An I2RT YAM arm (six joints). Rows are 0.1 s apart.
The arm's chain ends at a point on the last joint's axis. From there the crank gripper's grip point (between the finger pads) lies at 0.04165 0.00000 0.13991 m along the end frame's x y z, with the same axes.
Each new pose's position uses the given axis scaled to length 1; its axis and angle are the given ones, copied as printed.
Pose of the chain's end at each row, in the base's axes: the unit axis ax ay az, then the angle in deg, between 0 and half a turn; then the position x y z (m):
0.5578, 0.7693, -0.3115, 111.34, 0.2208, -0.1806, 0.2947
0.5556, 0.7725, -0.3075, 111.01, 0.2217, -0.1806, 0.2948
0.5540, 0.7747, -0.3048, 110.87, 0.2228, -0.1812, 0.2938
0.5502, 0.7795, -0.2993, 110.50, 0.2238, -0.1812, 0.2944
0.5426, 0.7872, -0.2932, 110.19, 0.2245, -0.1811, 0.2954
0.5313, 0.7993, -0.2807, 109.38, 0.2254, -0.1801, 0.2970
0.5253, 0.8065, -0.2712, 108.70, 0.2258, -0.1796, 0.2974
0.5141, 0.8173, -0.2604, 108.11, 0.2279, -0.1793, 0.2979
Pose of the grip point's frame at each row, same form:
0.5578, 0.7693, -0.3115, 111.34, 0.2904, -0.2867, 0.2226
0.5556, 0.7725, -0.3075, 111.01, 0.2927, -0.2860, 0.2229
0.5540, 0.7747, -0.3048, 110.87, 0.2945, -0.2861, 0.2219
0.5502, 0.7795, -0.2993, 110.50, 0.2973, -0.2849, 0.2227
0.5426, 0.7872, -0.2932, 110.19, 0.3000, -0.2833, 0.2236
0.5313, 0.7993, -0.2807, 109.38, 0.3049, -0.2795, 0.2256
0.5253, 0.8065, -0.2712, 108.70, 0.3082, -0.2770, 0.2265
0.5141, 0.8173, -0.2604, 108.11, 0.3135, -0.2741, 0.2272

